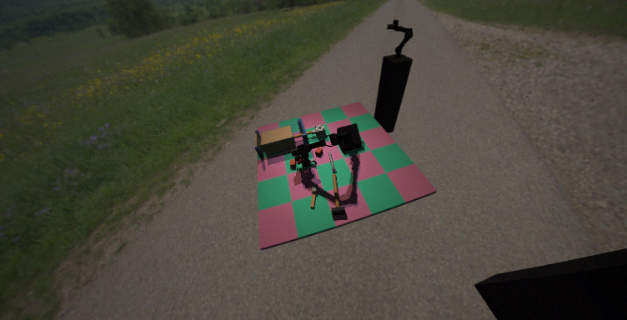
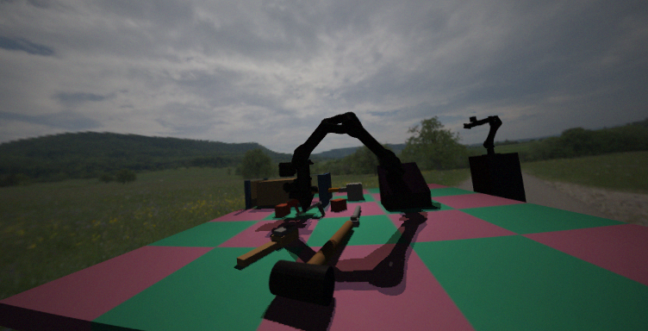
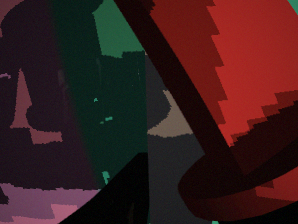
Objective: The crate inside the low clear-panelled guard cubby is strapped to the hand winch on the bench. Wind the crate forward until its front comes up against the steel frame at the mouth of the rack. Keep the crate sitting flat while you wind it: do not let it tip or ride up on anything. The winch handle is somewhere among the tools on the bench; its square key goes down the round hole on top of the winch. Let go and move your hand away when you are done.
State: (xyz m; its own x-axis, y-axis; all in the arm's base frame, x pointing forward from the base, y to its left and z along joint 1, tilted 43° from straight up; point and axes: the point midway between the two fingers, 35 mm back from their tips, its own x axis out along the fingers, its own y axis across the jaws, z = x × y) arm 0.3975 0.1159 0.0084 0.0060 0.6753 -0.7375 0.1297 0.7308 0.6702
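Right now the red knob is 5 cm ahead of my gripper tip, 1 cm to the right of it and 3 cm above it. Also, from my gripper tip: low cubby 19 cm ahead, 33 cm to the right, 6 cm above; frame 5 cm behind, 34 cm to the right, 9 cm above; winch handle 2 cm above.
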